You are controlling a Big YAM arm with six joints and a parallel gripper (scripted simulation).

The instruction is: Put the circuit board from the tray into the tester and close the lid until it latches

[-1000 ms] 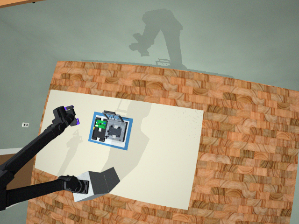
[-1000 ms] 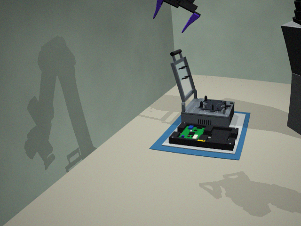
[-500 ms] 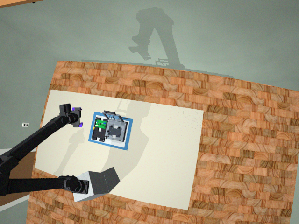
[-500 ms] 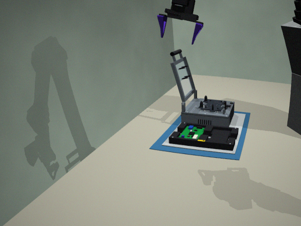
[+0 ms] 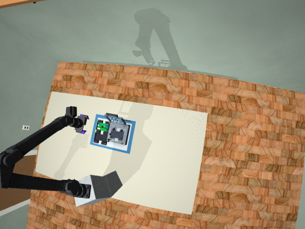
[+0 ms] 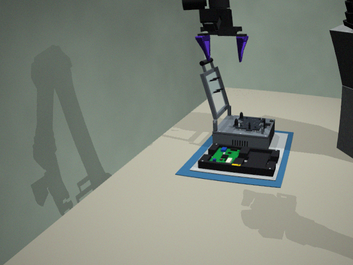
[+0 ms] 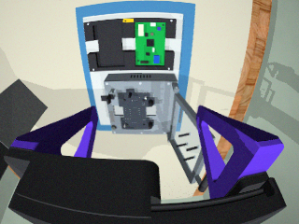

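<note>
My gripper is now 280 mm above the green circuit board and 10 mm short of it. Also, from my hand: tester (190 mm below, 130 mm to the right, 30 mm behind); then tester lid (180 mm to the right, 120 mm below, 50 mm ahead); then tester plate (230 mm below, 150 mm to the right, 60 mm behind).
</note>
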